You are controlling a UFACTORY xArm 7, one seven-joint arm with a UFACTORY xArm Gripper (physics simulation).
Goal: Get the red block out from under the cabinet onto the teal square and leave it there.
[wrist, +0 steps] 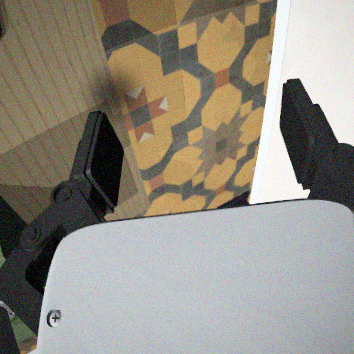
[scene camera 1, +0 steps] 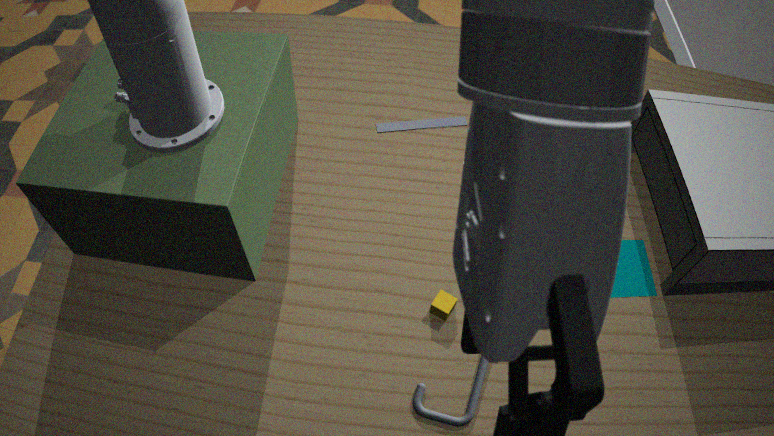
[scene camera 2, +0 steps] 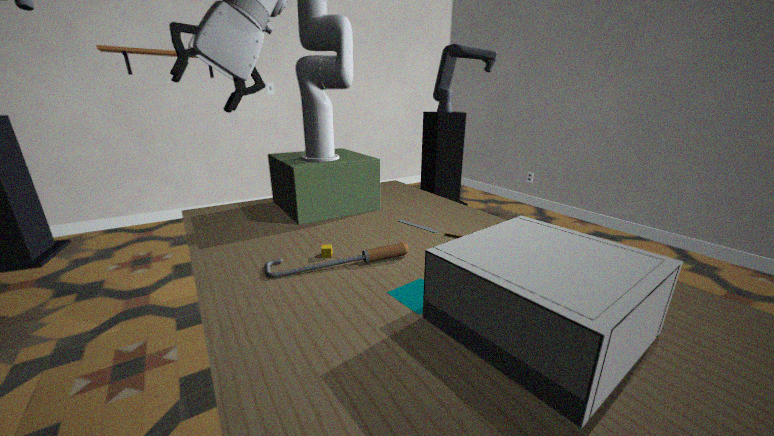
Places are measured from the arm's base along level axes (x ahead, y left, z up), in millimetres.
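Where they show: gripper, fingertip midpoint: [wrist: 194, 115] [scene camera 1: 501, 402] [scene camera 2: 202, 97]; arm's base, link origin: [scene camera 1: 176, 115] [scene camera 2: 320, 158].
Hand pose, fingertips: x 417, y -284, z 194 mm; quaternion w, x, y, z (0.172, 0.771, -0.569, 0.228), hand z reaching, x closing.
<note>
Things, the pixels of their top centre, and the offset from my fingertips. "pt": a spot on its surface instead.
- white cabinet, top centre: [scene camera 1: 750, 165] [scene camera 2: 548, 254] dx +366, dy +500, dz -239 mm
- teal square, surface spot: [scene camera 1: 632, 270] [scene camera 2: 423, 298] pt dx +223, dy +351, dz -374 mm
- wooden handle, top centre: [scene camera 2: 383, 246] dx +33, dy +340, dz -338 mm
- small yellow block, top centre: [scene camera 1: 444, 301] [scene camera 2: 326, 246] dx -40, dy +215, dz -349 mm
- thin grey strip, top centre: [scene camera 1: 422, 124] [scene camera 2: 417, 225] dx -146, dy +522, dz -373 mm
The red block does not show in any view. The white cabinet [scene camera 1: 725, 178] [scene camera 2: 547, 270] stands at the right, with a dark strip along its lower side in the second scene view. The teal square [scene camera 1: 632, 270] [scene camera 2: 410, 295] lies flat beside the cabinet, partly hidden by the arm in the first scene view and by the cabinet in the second. A hooked metal rod [scene camera 1: 441, 418] [scene camera 2: 324, 264] with a wooden handle [scene camera 2: 387, 251] lies on the wooden surface. My gripper [scene camera 2: 203, 90] [wrist: 194, 115] is open and empty, tilted, high above the surface and away from the tool.
A small yellow block [scene camera 1: 444, 304] [scene camera 2: 326, 250] lies near the hooked rod. A thin grey strip [scene camera 1: 422, 125] [scene camera 2: 417, 225] lies farther back. The green pedestal [scene camera 1: 265, 146] [scene camera 2: 338, 189] carries the arm's base. A dark pedestal [scene camera 2: 443, 151] with another arm stands behind.
</note>
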